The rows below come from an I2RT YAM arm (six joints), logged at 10 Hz.
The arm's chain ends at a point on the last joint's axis. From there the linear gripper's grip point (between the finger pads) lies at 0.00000 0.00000 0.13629 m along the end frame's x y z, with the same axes.
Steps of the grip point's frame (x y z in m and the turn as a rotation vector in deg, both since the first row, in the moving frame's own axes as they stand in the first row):
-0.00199 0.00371 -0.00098 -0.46 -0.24 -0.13
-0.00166 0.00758 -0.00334 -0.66 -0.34 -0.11
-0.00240 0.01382 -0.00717 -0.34 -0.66 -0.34
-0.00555 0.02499 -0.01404 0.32 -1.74 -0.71
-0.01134 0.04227 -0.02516 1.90 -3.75 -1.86
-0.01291 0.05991 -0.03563 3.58 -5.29 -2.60
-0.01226 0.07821 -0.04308 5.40 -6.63 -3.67
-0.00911 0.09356 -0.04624 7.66 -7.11 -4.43
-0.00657 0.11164 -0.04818 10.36 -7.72 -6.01
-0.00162 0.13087 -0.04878 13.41 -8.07 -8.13
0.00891 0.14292 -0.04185 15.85 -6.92 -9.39
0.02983 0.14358 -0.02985 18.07 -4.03 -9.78
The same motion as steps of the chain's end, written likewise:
-0.00142 0.00262 -0.00097 -0.46 -0.24 -0.13
-0.00085 0.00601 -0.00333 -0.66 -0.34 -0.11
-0.00083 0.01301 -0.00716 -0.34 -0.66 -0.34
-0.00141 0.02573 -0.01398 0.32 -1.74 -0.71
-0.00236 0.04664 -0.02479 1.90 -3.75 -1.86
-0.00016 0.06812 -0.03478 3.58 -5.29 -2.60
0.00385 0.09049 -0.04157 5.40 -6.63 -3.67
0.00839 0.11101 -0.04398 7.66 -7.11 -4.43
0.01289 0.13507 -0.04473 10.36 -7.72 -6.01
0.01952 0.16092 -0.04374 13.41 -8.07 -8.13
0.02811 0.17855 -0.03570 15.85 -6.92 -9.39
0.04283 0.18480 -0.02281 18.07 -4.03 -9.78

